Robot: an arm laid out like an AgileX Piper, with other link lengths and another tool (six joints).
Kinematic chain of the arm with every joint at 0, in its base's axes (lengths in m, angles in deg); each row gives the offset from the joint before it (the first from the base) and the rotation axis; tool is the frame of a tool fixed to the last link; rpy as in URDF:
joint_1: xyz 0 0 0.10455 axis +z
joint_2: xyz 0 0 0 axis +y
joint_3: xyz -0.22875 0 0.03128 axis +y
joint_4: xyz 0.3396 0 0.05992 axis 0.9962 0 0.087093
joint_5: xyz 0 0 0 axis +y
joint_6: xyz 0.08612 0 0.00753 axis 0.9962 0 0.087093
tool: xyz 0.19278 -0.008 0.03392 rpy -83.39 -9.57 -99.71
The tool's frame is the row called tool.
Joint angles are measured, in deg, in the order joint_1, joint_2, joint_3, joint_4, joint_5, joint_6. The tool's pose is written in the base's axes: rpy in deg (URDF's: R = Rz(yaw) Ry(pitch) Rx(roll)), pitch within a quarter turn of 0, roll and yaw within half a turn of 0; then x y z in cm. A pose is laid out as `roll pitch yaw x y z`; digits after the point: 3 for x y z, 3 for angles.
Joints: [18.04 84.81 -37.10 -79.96 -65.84 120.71]
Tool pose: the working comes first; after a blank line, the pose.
Where each joint sits with the arm in this pose, in the base's axes (m; each line is computed from the numbers above, not from the rounded line before):
joint_1: 0.0000 0.0000 0.1046
joint_2: 0.0000 0.0000 0.1046
joint_3: 0.0099 0.0032 0.3352
joint_4: 0.2694 0.0877 0.1243
joint_5: 0.2694 0.0877 0.1243
joint_6: 0.2789 0.1725 0.1104
the tool: 0.3188 0.3612 0.0762

-123.153 57.730 -39.434 31.882 36.125 7.622
